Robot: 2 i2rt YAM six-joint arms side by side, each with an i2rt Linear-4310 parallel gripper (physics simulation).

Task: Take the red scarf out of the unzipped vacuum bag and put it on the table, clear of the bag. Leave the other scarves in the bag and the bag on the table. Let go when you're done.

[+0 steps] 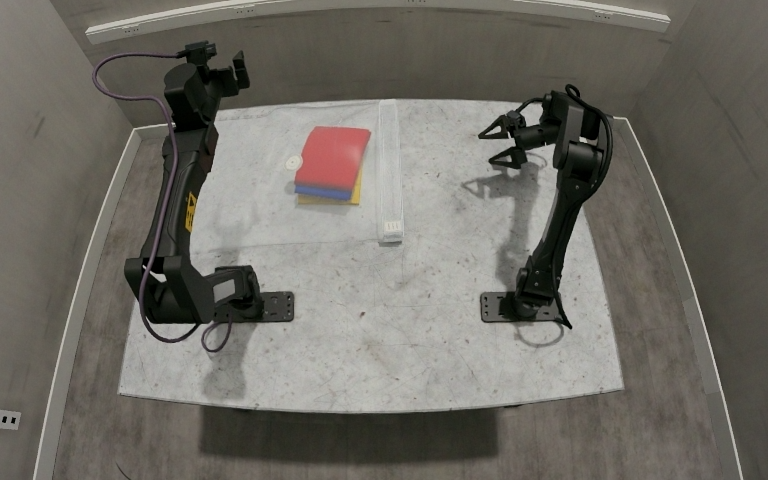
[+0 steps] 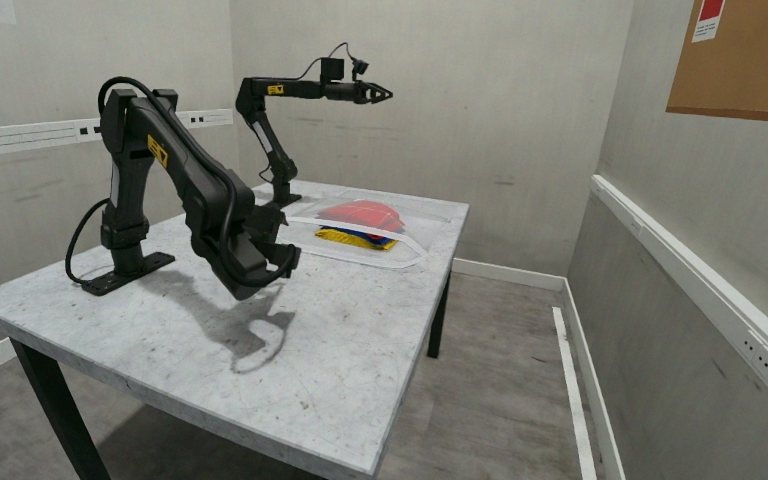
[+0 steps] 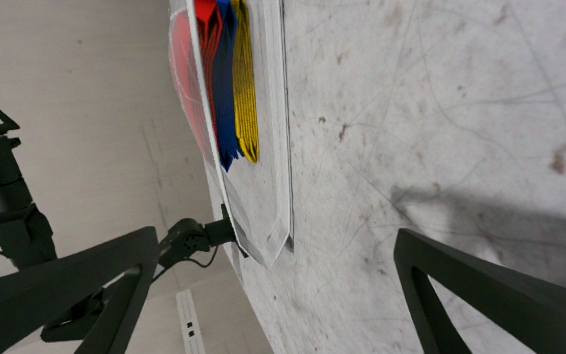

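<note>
The clear bag [image 1: 389, 169] [image 2: 362, 261] [image 3: 202, 85] lies on the table, its mouth gaping toward the right arm's side. Inside, the folded red scarf [image 1: 334, 158] [image 2: 362, 213] [image 3: 214, 35] is on top, the blue scarf [image 1: 322, 192] [image 3: 223, 85] in the middle and the yellow scarf [image 1: 355, 195] [image 2: 339, 237] [image 3: 245, 90] at the bottom. My right gripper [image 1: 485, 148] [image 3: 277, 240] is open and empty, above the table and apart from the bag mouth. My left gripper [image 2: 390, 94] is open, high above the table beyond the bag's closed end.
The table [image 1: 368, 350] [image 2: 339, 362] [image 3: 425, 125] carries both arm bases. A round white valve [image 1: 293, 163] is on the bag film beside the scarves. A white slider [image 1: 392, 227] is at the near corner of the bag mouth. The film bulges up over the stack.
</note>
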